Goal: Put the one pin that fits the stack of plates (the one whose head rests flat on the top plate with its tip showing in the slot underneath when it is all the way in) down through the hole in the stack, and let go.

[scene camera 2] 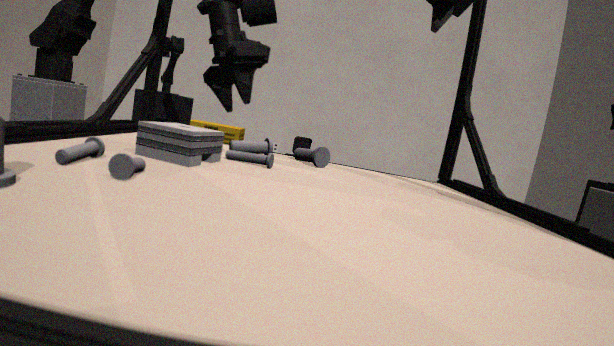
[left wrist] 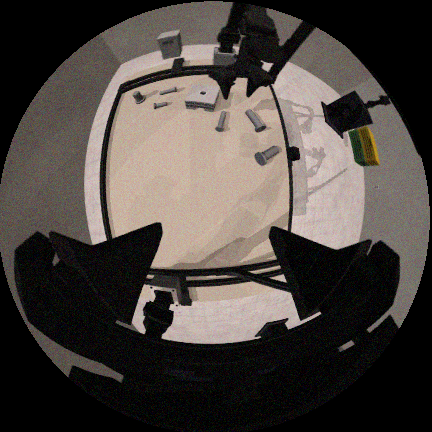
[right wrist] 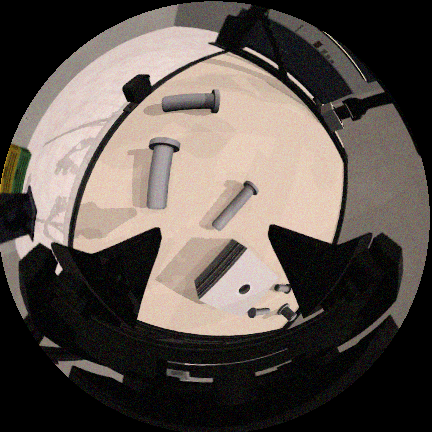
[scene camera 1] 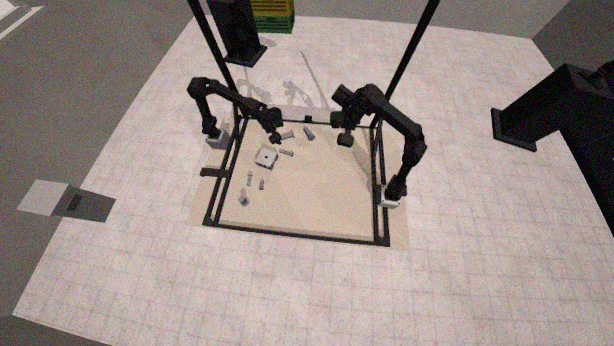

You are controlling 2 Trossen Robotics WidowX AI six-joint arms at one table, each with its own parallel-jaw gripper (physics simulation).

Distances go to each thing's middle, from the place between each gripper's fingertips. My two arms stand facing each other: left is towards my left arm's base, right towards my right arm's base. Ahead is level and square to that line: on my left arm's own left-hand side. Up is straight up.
My right gripper is now 120 mm short of the grey stack of plates (scene camera 2: 185, 145), 70 mm above it and 40 mm to the left of it.
The grey stack of plates is 110 mm ahead of my left hand, 380 mm to the right of it and 280 mm below it.
